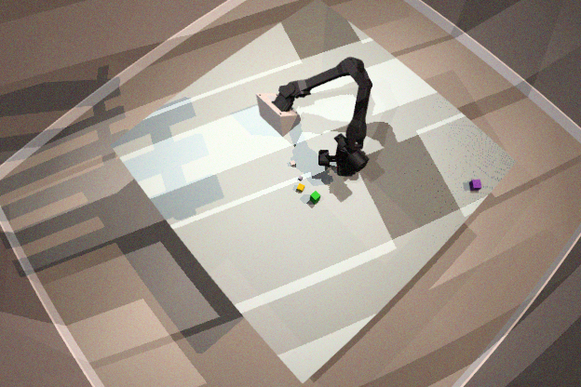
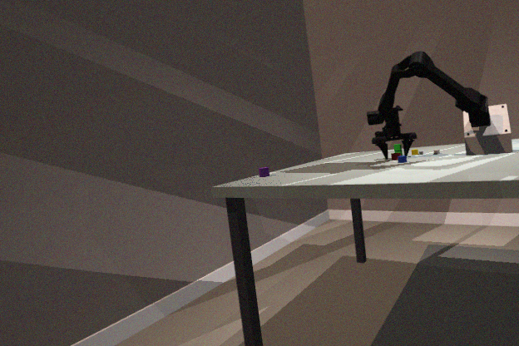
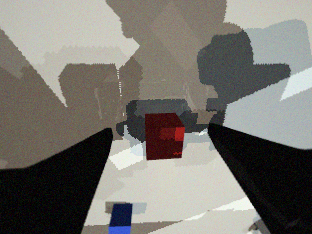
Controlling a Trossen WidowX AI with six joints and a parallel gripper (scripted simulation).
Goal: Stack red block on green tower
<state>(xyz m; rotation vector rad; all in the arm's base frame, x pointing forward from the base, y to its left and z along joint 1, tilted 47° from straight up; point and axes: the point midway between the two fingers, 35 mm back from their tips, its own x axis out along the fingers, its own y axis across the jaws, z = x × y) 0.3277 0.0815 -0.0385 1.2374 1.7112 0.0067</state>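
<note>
Now: the red block 1 cm above my gripper tip. Round my gripper tip: purple block: 46 cm ahead, 35 cm to the left, 1 cm above; blue block: 5 cm behind, 12 cm to the left, 1 cm above; yellow block: 4 cm behind, 18 cm to the right.
</note>
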